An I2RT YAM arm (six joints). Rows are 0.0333 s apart.
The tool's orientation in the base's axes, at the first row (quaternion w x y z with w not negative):
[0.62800, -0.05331, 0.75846, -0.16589]
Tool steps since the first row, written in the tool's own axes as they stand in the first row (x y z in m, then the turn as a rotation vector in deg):
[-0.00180, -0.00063, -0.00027, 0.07, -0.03, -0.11]
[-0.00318, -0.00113, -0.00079, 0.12, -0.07, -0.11]
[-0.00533, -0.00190, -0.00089, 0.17, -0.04, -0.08]
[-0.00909, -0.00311, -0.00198, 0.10, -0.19, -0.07]
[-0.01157, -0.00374, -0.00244, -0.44, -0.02, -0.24]
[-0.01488, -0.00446, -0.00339, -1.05, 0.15, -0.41]
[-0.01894, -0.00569, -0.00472, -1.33, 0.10, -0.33]
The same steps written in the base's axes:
[0.00003, -0.00002, 0.00193, -0.12, -0.03, -0.04]
[-0.00026, 0.00000, 0.00346, -0.14, -0.08, -0.07]
[-0.00001, -0.00008, 0.00573, -0.12, -0.07, -0.13]
[-0.00045, 0.00007, 0.00980, -0.11, -0.19, -0.02]
[-0.00047, 0.00028, 0.01239, -0.14, 0.15, 0.46]
[-0.00080, 0.00074, 0.01586, -0.16, 0.52, 1.00]
[-0.00141, 0.00101, 0.02026, -0.03, 0.54, 1.26]

